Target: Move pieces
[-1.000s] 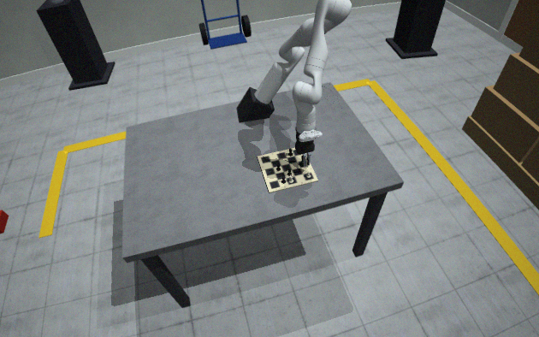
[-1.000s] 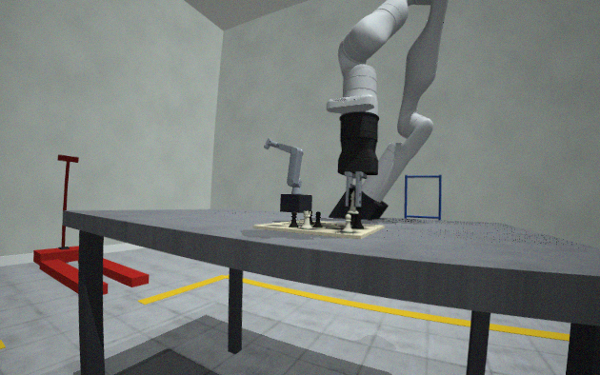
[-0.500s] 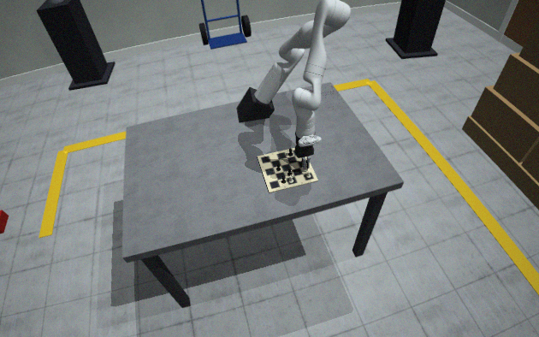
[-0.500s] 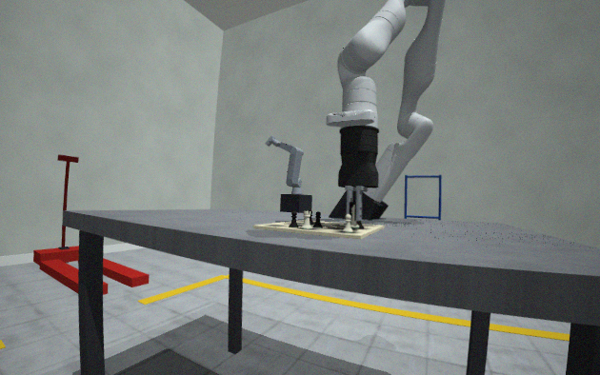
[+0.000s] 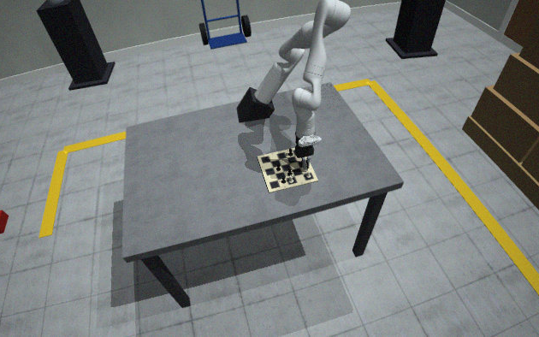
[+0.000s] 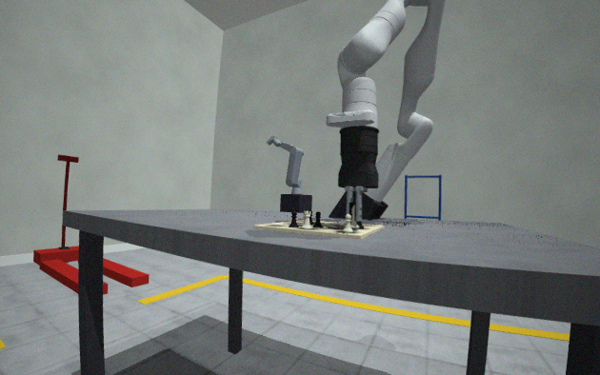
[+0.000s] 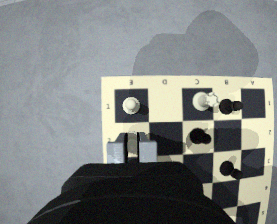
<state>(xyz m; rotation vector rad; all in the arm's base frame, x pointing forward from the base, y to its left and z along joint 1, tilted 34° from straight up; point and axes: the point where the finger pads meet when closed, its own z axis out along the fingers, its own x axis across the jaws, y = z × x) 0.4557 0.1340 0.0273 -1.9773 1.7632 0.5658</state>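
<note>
My hand is 3 cm past the tall black piece and 1 cm to the left of it. Round my hand: white pawn (4 cm ahead, 2 cm below); chessboard (3 cm behind, 8 cm to the right, 4 cm below).
</note>
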